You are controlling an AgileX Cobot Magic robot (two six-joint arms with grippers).
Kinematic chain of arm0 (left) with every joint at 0, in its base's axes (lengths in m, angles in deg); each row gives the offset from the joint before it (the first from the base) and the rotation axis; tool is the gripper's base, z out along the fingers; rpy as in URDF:
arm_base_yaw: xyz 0 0 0.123 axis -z
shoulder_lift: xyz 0 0 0 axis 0.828 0.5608 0
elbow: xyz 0.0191 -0.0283 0.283 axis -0.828 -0.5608 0
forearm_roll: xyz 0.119 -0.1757 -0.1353 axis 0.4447 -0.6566 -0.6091
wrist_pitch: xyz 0 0 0 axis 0.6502 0.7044 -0.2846
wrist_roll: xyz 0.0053 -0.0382 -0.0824 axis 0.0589 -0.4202 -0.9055
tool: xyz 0 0 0 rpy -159.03 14.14 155.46
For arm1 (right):
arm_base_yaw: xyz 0 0 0.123 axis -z
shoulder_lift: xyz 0 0 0 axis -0.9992 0.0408 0
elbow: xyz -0.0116 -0.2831 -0.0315 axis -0.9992 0.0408 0
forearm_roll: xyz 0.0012 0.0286 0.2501 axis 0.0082 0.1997 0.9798
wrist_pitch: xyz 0 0 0 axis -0.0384 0.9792 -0.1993
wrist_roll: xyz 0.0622 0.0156 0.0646 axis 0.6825 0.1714 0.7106
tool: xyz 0 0 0 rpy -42.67 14.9 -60.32
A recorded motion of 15 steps. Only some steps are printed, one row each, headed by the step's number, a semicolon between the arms.
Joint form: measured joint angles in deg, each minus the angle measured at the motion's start. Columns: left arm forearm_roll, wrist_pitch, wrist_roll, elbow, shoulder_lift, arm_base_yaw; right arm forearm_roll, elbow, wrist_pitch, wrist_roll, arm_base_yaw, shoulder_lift.
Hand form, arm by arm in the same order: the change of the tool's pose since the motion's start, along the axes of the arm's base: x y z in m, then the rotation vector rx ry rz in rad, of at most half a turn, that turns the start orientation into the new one. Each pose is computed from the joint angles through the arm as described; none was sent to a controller.
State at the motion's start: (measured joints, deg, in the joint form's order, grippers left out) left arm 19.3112 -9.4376 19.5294 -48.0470 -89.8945 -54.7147; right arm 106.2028 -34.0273 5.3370 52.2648 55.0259 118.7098
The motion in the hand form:
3: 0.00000 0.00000 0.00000 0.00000 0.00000 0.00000; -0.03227 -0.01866 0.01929 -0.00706 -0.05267 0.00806
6: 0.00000 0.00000 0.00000 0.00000 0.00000 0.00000; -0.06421 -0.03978 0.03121 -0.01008 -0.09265 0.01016
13: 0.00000 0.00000 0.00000 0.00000 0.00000 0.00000; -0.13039 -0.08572 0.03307 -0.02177 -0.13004 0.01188
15: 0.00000 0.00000 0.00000 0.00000 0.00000 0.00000; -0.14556 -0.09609 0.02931 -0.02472 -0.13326 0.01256
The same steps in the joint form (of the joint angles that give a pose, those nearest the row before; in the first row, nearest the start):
3: 0.00 0.00 0.00 0.00 0.00 0.00; -1.90 7.35 -1.28 -0.08 -0.65 -8.44
6: 0.00 0.00 0.00 0.00 0.00 0.00; -3.24 14.77 -2.31 -0.15 -0.93 -16.68
13: 0.00 0.00 0.00 0.00 0.00 0.00; -4.97 30.28 -2.69 -0.15 -1.00 -33.25
15: 0.00 0.00 0.00 0.00 0.00 0.00; -5.22 33.97 -2.65 -0.15 -1.01 -37.05

